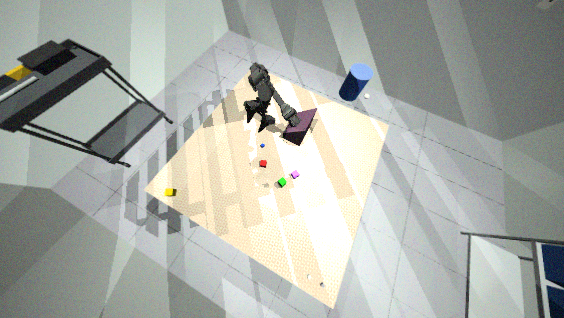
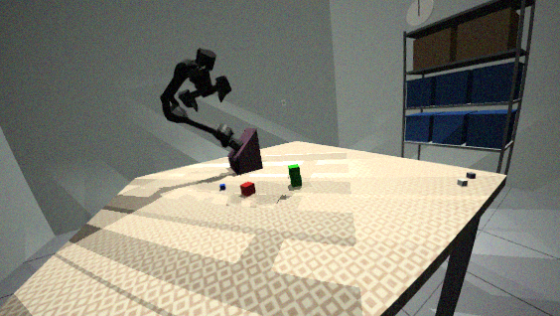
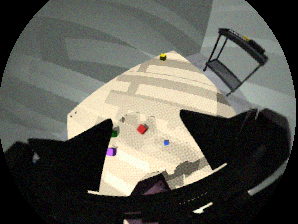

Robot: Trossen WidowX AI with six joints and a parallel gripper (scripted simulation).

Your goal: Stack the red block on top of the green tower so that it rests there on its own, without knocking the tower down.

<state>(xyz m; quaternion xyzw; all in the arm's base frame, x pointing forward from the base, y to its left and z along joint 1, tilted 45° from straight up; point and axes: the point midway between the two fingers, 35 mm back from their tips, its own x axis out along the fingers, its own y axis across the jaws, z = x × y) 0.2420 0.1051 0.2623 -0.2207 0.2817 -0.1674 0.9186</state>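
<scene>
Now: the red block 320 mm below my gripper tip, 80 mm to the left of it and 50 mm ahead of it. From my gripper tip the other things lie so: yellow block: 530 mm ahead, 320 mm below, 280 mm to the right; then purple block: 320 mm below, 300 mm to the left, 10 mm behind; then small blue ball: 330 mm below, 60 mm behind, 20 mm to the right.
</scene>
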